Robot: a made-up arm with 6 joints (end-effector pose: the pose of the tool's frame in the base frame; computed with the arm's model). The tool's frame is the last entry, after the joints. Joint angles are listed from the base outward.
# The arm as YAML. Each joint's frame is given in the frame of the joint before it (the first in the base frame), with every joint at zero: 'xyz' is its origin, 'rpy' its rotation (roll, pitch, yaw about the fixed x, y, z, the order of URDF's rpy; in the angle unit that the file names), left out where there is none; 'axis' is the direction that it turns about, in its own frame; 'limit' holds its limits. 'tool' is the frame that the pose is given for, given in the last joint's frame.
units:
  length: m
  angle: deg
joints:
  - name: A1
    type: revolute
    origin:
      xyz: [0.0, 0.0, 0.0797]
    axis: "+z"
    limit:
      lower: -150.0
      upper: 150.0
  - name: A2
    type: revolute
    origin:
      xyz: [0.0, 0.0, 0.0]
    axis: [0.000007, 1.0, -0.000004]
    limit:
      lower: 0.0
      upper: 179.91
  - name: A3
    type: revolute
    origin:
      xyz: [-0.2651, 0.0, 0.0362]
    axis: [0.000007, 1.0, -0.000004]
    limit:
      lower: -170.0
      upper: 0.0
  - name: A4
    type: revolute
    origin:
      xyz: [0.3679, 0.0, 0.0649]
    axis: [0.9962, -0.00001, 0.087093]
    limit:
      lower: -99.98
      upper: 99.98
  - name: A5
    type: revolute
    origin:
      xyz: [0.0, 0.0, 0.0]
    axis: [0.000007, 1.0, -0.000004]
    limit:
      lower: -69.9
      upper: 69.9
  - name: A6
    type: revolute
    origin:
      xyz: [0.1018, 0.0, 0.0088]
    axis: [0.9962, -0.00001, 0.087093]
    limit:
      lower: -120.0
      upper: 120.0
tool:
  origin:
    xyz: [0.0, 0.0, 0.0]
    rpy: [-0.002, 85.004, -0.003]
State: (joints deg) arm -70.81 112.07 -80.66 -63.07 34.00 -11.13
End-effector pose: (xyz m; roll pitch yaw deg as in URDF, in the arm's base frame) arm 0.1310 -0.5317 0.1146 -126.66 -3.91 163.73
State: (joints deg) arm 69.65 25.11 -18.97 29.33 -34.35 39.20
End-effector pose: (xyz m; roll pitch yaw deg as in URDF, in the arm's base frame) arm 0.1076 0.2091 0.2987 60.54 14.88 133.08
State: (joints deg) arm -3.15 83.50 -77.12 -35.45 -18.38 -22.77
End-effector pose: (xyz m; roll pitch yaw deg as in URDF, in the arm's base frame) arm 0.4767 -0.0076 0.3946 -74.38 29.68 -74.43
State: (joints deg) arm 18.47 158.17 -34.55 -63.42 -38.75 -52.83
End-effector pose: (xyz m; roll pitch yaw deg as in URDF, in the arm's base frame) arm 0.0737 0.0848 -0.2813 -176.80 34.91 -53.10
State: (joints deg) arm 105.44 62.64 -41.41 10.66 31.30 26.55
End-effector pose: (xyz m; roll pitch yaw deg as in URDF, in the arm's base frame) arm -0.1016 0.3308 0.1845 148.07 30.79 -117.09
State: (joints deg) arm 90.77 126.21 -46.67 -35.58 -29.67 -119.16
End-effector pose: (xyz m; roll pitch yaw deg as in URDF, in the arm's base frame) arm -0.0345 0.3793 -0.1525 -145.30 -27.36 59.28
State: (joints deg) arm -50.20 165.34 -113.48 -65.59 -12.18 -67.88
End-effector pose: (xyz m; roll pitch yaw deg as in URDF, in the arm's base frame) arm 0.4110 -0.4628 -0.2043 -135.92 -24.51 -102.30
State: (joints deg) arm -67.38 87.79 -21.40 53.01 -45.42 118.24
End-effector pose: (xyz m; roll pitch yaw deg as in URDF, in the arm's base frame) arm 0.0639 -0.3044 -0.0072 126.87 -46.76 -44.64
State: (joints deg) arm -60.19 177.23 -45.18 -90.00 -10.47 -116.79
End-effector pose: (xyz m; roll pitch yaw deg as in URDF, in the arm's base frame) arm 0.0199 0.0024 -0.3405 -152.93 28.20 -30.00
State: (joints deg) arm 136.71 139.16 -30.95 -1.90 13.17 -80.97
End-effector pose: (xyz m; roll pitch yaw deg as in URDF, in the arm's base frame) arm -0.0908 0.0866 -0.2356 153.85 -3.57 40.46
